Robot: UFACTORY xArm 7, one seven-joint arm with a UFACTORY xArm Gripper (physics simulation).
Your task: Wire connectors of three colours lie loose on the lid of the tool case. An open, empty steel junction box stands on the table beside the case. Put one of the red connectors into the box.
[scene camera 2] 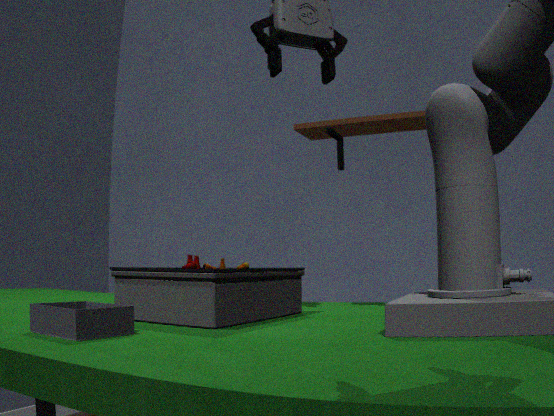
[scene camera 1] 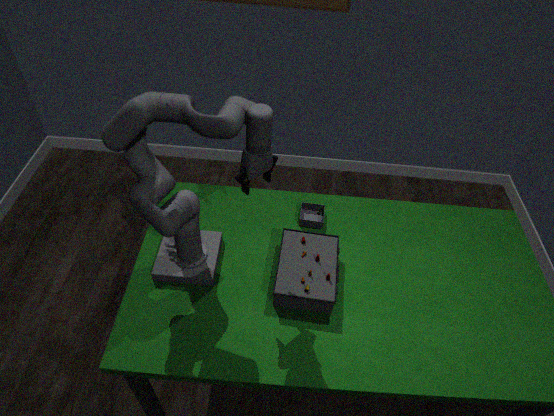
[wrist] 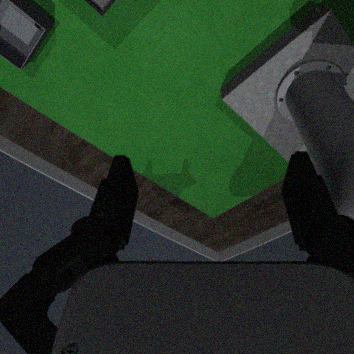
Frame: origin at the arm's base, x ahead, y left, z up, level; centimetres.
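Seen in the pictures: gripper, between the fingertips: [scene camera 2: 302, 78] [scene camera 1: 256, 186] [wrist: 208, 171]; arm's base, origin of its link: [scene camera 2: 469, 295] [scene camera 1: 190, 254] [wrist: 309, 91].
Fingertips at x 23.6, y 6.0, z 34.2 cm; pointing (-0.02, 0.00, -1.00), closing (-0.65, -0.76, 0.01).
Observation:
Offsets run from my fingertips to a thing's top centre. Level surfaces: height alone.
Three red connectors lie on the lid of the grey tool case {dx +21.3, dy -6.2, dz -29.7 cm} [scene camera 1: 295, 280] [scene camera 2: 165, 300]: one red connector {dx +18.4, dy +4.2, dz -28.5 cm} [scene camera 1: 303, 240] near the box end, a second red connector {dx +24.2, dy -3.9, dz -27.3 cm} [scene camera 1: 317, 258] near the middle, a third red connector {dx +28.4, dy -11.6, dz -27.3 cm} [scene camera 1: 328, 276] near the right edge. Several orange connectors and a yellow connector {dx +21.2, dy -17.1, dz -28.6 cm} [scene camera 1: 307, 288] lie among them. The open steel junction box {dx +21.5, dy +24.3, dz -34.7 cm} [scene camera 1: 311, 224] [scene camera 2: 55, 322] [wrist: 34, 52] stands on the table beside the case's far end in scene camera 1. My gripper [scene camera 1: 258, 184] [scene camera 2: 300, 77] [wrist: 208, 171] is open and empty, high above the table, to the left of the box in scene camera 1.
The arm's base plate [scene camera 1: 167, 265] [scene camera 2: 460, 320] [wrist: 250, 110] stands on the green table {dz -38.5 cm} [scene camera 1: 425, 300] [scene camera 2: 300, 365] [wrist: 150, 75], left of the case in scene camera 1. A wooden shelf [scene camera 2: 370, 125] is fixed to the wall behind.

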